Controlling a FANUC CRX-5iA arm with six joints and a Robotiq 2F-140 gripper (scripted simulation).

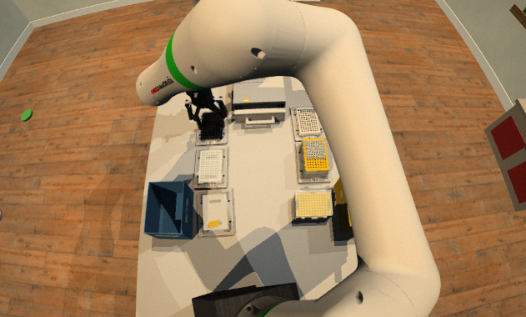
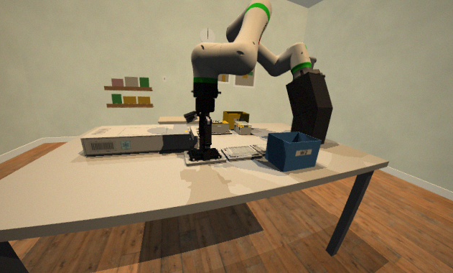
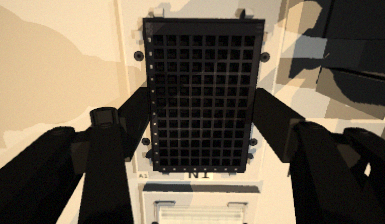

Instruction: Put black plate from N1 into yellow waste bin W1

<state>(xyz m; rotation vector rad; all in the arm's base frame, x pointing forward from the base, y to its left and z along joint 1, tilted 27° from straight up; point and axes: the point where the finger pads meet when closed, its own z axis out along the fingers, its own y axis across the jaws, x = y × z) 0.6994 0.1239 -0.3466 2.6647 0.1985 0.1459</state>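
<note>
Right now the black plate is 2 cm below my hand. The rest, counted from my hand: long cooler: 22 cm ahead, 17 cm to the right; white plate: 18 cm behind, 2 cm to the right, 2 cm below; work nest N1: 3 cm below.
</note>
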